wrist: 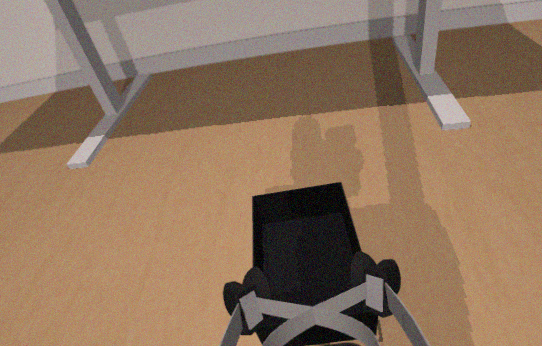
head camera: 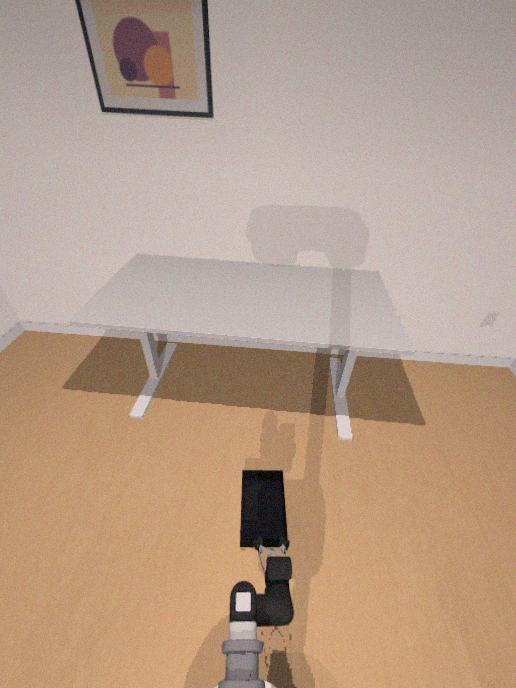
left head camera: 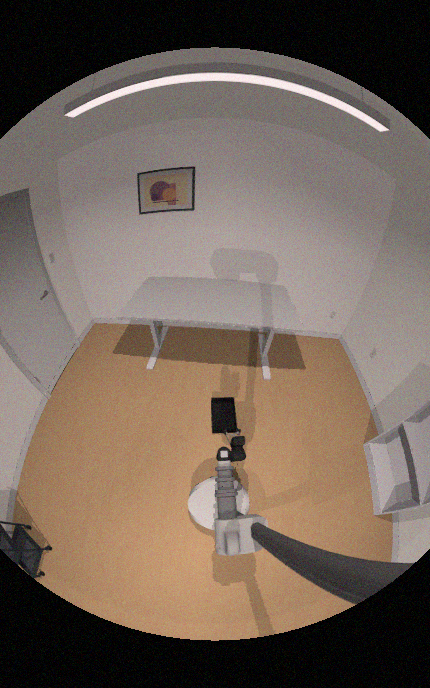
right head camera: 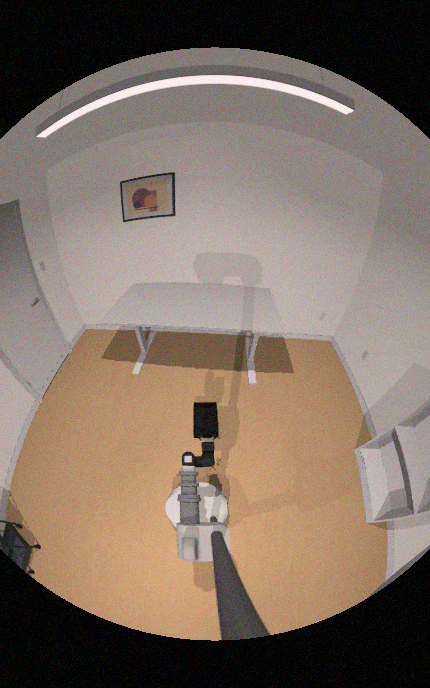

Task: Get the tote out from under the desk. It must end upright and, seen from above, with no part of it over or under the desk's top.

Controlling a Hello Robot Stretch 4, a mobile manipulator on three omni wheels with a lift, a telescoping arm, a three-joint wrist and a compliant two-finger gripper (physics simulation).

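Frame: origin at the robot's base, x ahead, y left, z up, level; centimetres.
Seen in the pictures: gripper, fingertip midpoint: (wrist: pixel 309 279) (head camera: pixel 270 539) (left head camera: pixel 230 429) (right head camera: pixel 206 434).
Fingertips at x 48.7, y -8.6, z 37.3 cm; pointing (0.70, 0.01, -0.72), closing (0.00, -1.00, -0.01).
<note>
Pixels of each thing's top centre, then the offset from my fingertips to it. "*": a spot on its surface instead. Level surfaces: height alone.
- black tote, middle of its top: (wrist: pixel 304 243) (head camera: pixel 263 501) (right head camera: pixel 204 417) (left head camera: pixel 223 412) dx +25.7, dy +0.5, dz -30.0 cm
- desk, its level: dz +32.0 cm
- light shelf unit, surface spot: (right head camera: pixel 362 485) (left head camera: pixel 370 478) * dx -67.1, dy -137.2, dz -38.3 cm
The black tote (head camera: pixel 263 502) (left head camera: pixel 223 413) (right head camera: pixel 205 418) (wrist: pixel 305 240) is upright on the wood floor, its open side up. It is well in front of the desk (head camera: pixel 238 300) (left head camera: pixel 212 299) (right head camera: pixel 197 304), with a strip of floor between it and the desk's feet; no part of it is over or under the top. My gripper (head camera: pixel 271 544) (left head camera: pixel 231 431) (right head camera: pixel 207 438) (wrist: pixel 309 279) is open, its fingertips wide apart at the tote's near end. In the wrist view the fingers hide part of that end; whether they touch it I cannot tell.
The desk's light feet (head camera: pixel 137 405) (head camera: pixel 344 426) (wrist: pixel 450 112) stand behind the tote, left and right. A light shelf unit (left head camera: pixel 371 479) (right head camera: pixel 362 485) stands at the right wall. A dark cart shows at the lower left. A wall with a framed picture (head camera: pixel 157 113) is behind the desk.
</note>
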